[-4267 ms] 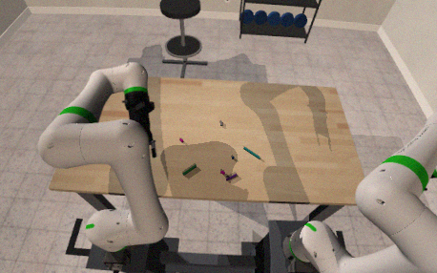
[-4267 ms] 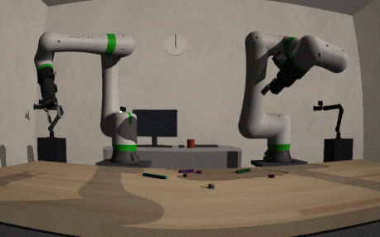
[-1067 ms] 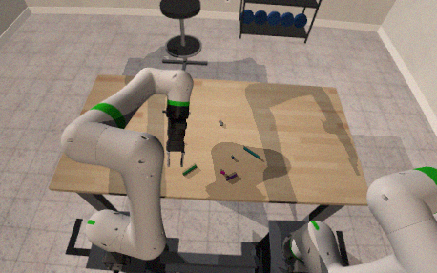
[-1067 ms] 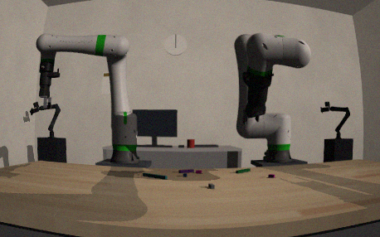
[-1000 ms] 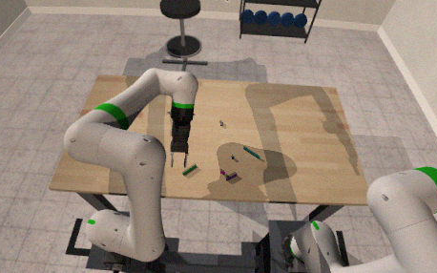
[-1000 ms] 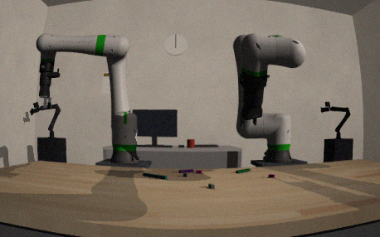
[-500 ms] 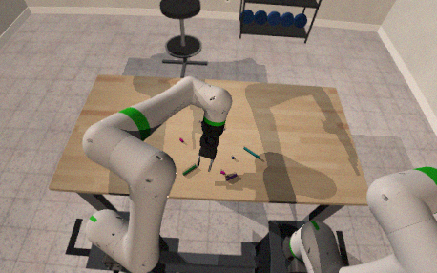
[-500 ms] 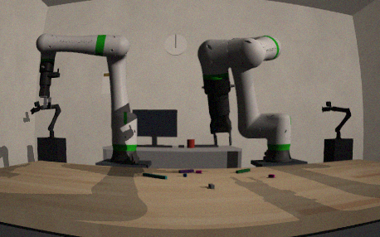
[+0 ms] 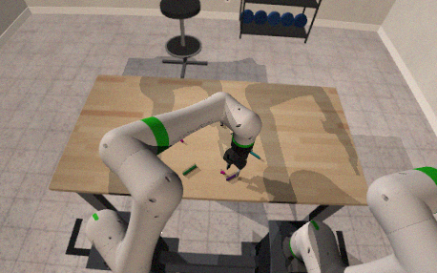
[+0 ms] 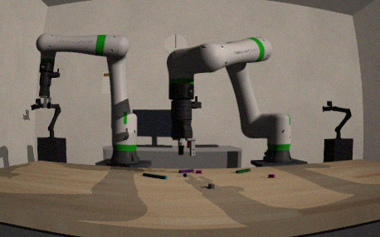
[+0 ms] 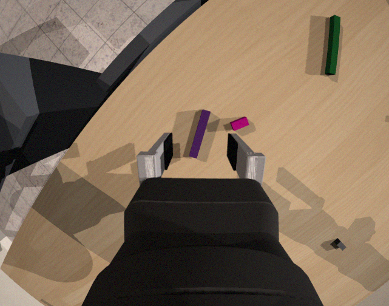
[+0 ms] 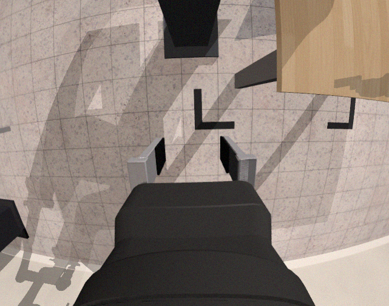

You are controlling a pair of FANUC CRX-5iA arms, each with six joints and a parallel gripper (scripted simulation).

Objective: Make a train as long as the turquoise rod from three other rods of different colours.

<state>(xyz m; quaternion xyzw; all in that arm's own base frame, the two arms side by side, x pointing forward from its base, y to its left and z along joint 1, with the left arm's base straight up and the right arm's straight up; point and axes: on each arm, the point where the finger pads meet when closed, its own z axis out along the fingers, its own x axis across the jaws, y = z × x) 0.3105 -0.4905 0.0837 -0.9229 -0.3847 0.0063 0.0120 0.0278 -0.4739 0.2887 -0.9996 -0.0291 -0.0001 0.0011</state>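
The purple rod lies 8 cm below my left hand. Round my left hand: blue rod 11 cm ahead, 1 cm to the right, 8 cm below; green rod 3 cm ahead, 21 cm to the left, 8 cm below; turquoise rod 15 cm ahead, 11 cm to the right, 8 cm below.
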